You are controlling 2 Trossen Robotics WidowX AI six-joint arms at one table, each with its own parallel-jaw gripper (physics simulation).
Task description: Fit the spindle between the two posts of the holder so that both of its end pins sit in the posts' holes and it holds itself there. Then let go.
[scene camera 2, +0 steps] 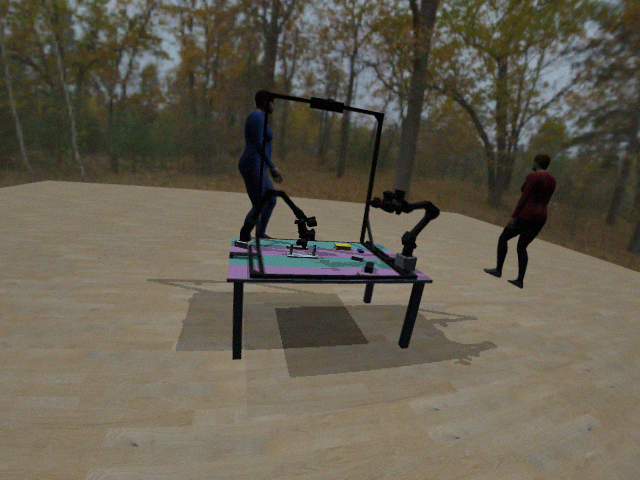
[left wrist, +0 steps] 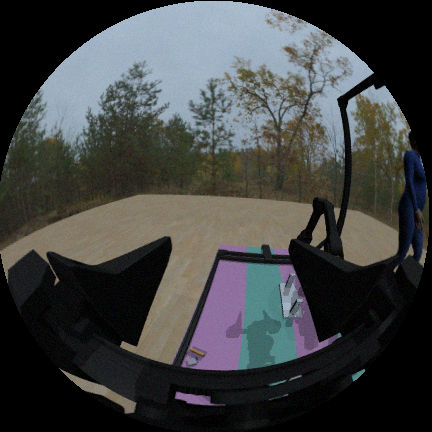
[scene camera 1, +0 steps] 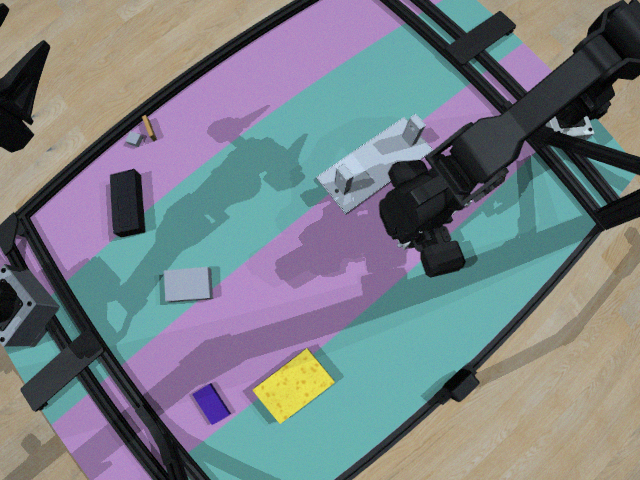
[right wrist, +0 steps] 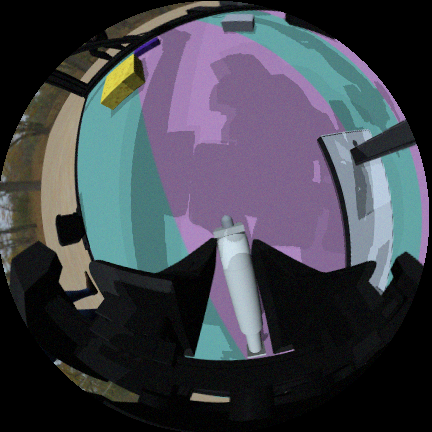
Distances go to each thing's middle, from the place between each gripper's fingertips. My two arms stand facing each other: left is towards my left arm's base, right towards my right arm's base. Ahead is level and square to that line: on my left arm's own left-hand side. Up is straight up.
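Labels:
Base plate (scene camera 1: 370,163): from my left hand, 380 mm to the right, 140 mm behind, 420 mm below. Spindle (right wrist: 231,241): from my left hand, 270 mm behind, 430 mm to the right, 410 mm below.
My right hand: 140 mm short of the base plate. Spindle: from my right hand, 60 mm to the right, 10 mm ahead. By its middle, the spindle is nearer to my right hand than to my left hand.

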